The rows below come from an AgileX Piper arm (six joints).
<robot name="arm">
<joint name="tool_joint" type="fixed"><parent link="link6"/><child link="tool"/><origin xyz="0 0 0" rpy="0 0 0"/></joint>
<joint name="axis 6" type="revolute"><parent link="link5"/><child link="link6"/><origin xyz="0 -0.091 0" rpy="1.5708 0 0"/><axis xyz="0 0 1"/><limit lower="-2.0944" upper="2.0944"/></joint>
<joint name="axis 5" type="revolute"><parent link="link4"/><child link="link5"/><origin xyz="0 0 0" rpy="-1.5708 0 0"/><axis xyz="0 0 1"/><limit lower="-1.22" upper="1.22"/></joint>
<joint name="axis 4" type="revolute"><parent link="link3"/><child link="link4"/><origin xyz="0.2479 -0.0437 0" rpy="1.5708 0 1.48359"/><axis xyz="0 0 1"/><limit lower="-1.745" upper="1.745"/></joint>
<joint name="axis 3" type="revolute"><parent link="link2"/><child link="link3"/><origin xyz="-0.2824 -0.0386 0" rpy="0 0 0"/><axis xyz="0 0 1"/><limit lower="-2.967" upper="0"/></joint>
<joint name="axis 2" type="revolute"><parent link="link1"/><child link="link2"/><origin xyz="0 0 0" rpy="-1.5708 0 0"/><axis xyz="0 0 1"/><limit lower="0" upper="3.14"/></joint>
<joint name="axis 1" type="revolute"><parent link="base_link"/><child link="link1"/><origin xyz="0 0 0.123" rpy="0 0 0"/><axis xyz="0 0 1"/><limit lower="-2.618" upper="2.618"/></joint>
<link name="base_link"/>
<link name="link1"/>
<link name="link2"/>
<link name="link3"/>
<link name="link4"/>
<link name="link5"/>
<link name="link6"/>
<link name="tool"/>
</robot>
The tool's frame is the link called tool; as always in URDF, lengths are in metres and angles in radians.
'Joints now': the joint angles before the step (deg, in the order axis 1, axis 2, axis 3, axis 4, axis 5, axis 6). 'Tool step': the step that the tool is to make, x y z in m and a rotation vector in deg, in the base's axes. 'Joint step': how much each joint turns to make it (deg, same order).
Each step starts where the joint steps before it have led.
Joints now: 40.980, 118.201, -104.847, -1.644, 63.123, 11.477
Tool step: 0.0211, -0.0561, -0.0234, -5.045, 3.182, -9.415
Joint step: -6.937, -1.345, 7.079, -2.978, 0.013, 3.185
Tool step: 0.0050, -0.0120, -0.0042, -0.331, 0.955, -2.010
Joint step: -1.743, 0.001, 0.884, 0.209, 0.110, 0.212
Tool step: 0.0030, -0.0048, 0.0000, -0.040, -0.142, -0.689
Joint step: -0.736, -0.014, 0.033, -0.113, -0.120, -0.009
